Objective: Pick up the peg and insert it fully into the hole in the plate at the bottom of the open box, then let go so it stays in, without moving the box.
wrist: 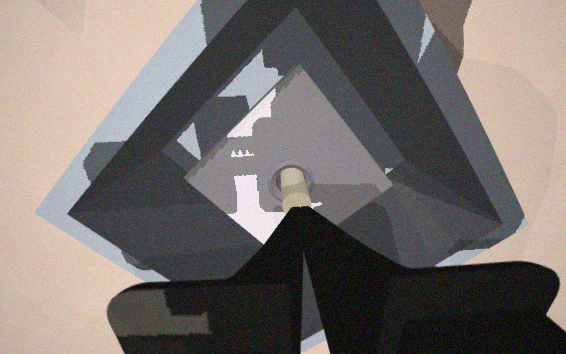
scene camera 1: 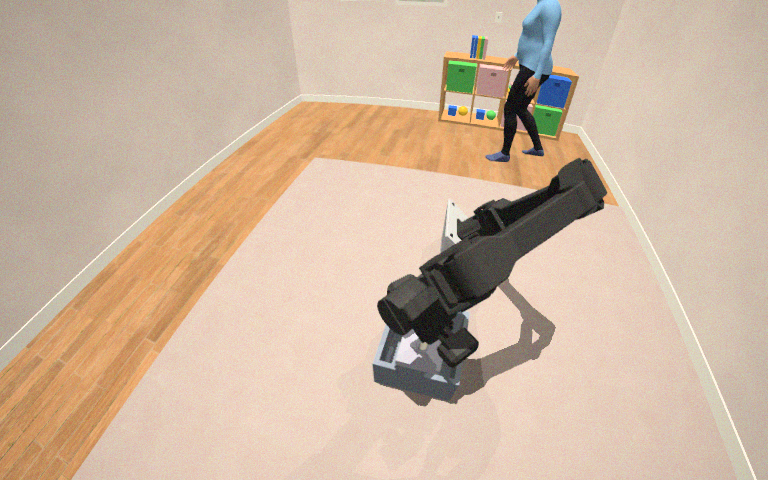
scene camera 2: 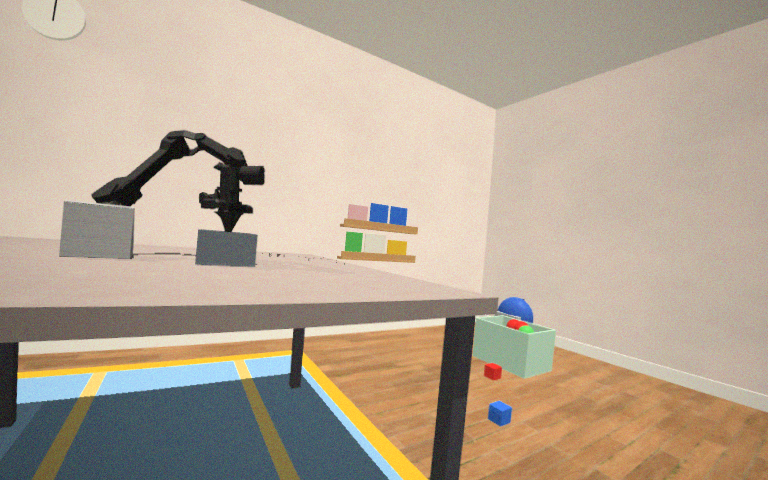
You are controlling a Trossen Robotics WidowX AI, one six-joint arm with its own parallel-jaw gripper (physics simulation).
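Places are measured from the arm's base along level axes (x ahead, y right, z down), in metres.
Where they show: gripper, fingertip midpoint: [wrist: 300, 215] [scene camera 1: 423, 340]; arm's base at its link origin: [scene camera 1: 464, 234] [scene camera 2: 106, 221].
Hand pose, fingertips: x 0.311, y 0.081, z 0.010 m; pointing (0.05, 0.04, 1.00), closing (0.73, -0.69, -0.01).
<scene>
Things, the pixels of their top centre, and the offset from my fingertips.
- cream peg at its top centre: [wrist: 297, 205] [scene camera 1: 425, 339] dx -0.004, dy -0.003, dz +0.001 m
- light plate at its top centre: [wrist: 291, 183] [scene camera 1: 422, 345] dx -0.004, dy -0.001, dz +0.028 m
- grey open box at its top centre: [wrist: 296, 220] [scene camera 1: 424, 337] [scene camera 2: 226, 231] dx -0.004, dy -0.001, dz -0.009 m
The cream peg [scene camera 1: 423, 345] [wrist: 293, 187] stands in the round hole of the light plate [scene camera 1: 408, 348] [wrist: 330, 130] at the bottom of the grey open box [scene camera 1: 416, 382] [scene camera 2: 226, 247] [wrist: 107, 120]. In the wrist view it leans a little, and its upper part sticks out of the hole. My gripper [scene camera 2: 228, 230] [wrist: 300, 215] is shut with nothing between the fingers. In the wrist view its tips overlap the near edge of the peg's top; whether they touch it I cannot tell. In scene camera 2 the tips are at the box's rim, and the peg is hidden by the box wall.
The box walls surround the plate and peg on all sides. The arm's grey base block [scene camera 2: 96, 229] stands on the table [scene camera 2: 237, 316] to the left of the box in scene camera 2. A person [scene camera 1: 535, 62] is by a shelf unit [scene camera 1: 470, 122] in the background.
</scene>
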